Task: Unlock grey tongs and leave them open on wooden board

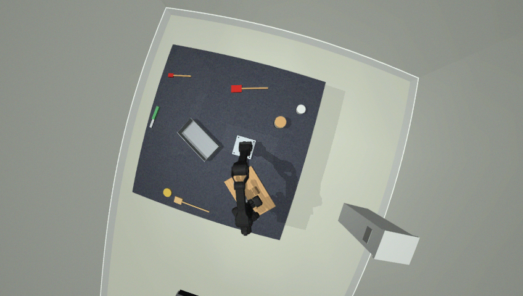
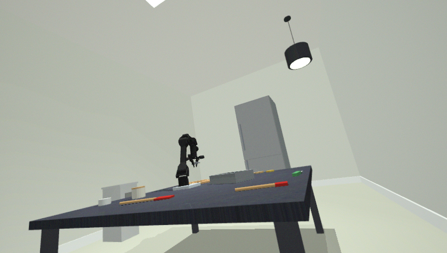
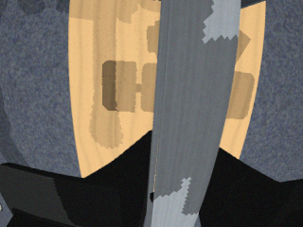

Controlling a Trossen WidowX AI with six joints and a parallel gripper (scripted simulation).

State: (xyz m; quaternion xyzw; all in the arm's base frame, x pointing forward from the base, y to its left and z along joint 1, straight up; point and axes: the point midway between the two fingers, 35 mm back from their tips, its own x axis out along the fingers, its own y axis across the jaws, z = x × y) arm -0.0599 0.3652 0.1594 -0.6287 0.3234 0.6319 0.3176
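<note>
Right now my gripper tip is 140 mm above the wooden board and 10 mm to the left of it. Also, from my gripper tip: tan-lidded jar (560 mm to the right, 160 mm behind, 110 mm below); roasting tin (420 mm ahead, 380 mm to the right, 120 mm below); yellow disc (670 mm ahead, 140 mm below, 70 mm to the left).
</note>
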